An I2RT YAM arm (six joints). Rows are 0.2 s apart.
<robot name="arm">
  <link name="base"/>
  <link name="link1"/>
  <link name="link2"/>
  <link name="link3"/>
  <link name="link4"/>
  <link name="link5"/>
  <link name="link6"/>
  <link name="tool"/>
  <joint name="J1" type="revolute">
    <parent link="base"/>
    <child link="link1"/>
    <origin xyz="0 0 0.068" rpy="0 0 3.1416"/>
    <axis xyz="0 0 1"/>
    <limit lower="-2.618" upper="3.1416"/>
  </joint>
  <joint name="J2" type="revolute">
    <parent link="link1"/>
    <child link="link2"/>
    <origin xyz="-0.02 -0.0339 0.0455" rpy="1.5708 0 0"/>
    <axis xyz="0 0 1"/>
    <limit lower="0" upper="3.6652"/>
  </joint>
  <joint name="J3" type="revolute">
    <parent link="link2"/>
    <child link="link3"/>
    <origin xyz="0.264 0 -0.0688" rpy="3.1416 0 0"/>
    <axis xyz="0 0 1"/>
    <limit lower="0" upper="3.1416"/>
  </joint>
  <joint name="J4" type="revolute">
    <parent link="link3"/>
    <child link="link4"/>
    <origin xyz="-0.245 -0.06 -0.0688" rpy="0 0 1.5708"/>
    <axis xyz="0 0 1"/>
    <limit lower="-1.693" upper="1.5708"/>
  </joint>
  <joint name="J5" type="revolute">
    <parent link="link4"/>
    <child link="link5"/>
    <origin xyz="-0.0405 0.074 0.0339" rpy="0 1.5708 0"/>
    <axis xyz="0 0 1"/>
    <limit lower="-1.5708" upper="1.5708"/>
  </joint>
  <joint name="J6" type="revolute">
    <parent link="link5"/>
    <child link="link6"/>
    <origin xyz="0 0.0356 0.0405" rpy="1.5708 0 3.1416"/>
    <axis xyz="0 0 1"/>
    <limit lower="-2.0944" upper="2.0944"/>
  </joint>
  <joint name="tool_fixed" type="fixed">
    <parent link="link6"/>
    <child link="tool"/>
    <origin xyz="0 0 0" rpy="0 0 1.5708"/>
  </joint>
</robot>
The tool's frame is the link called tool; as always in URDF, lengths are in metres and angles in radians.
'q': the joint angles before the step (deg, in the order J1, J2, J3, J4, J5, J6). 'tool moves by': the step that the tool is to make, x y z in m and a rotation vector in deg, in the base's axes. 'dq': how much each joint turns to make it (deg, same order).
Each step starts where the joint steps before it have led.
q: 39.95 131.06 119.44 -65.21 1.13 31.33
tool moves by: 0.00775 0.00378 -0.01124 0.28 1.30 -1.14
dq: -0.31 2.91 2.49 -0.41 -0.84 1.04
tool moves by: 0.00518 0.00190 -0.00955 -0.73 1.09 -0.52
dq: -0.22 2.34 2.03 -0.99 -0.07 0.32
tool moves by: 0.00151 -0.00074 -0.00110 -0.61 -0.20 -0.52
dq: -0.13 0.36 0.40 -0.28 0.66 0.27
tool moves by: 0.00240 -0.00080 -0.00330 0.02 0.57 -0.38
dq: -0.28 0.68 0.49 -0.24 -0.35 0.17
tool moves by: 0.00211 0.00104 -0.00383 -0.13 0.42 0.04
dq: -0.07 0.99 0.92 -0.34 -0.18 -0.08
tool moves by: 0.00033 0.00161 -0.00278 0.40 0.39 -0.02
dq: 0.08 0.44 0.16 0.23 -0.53 0.20
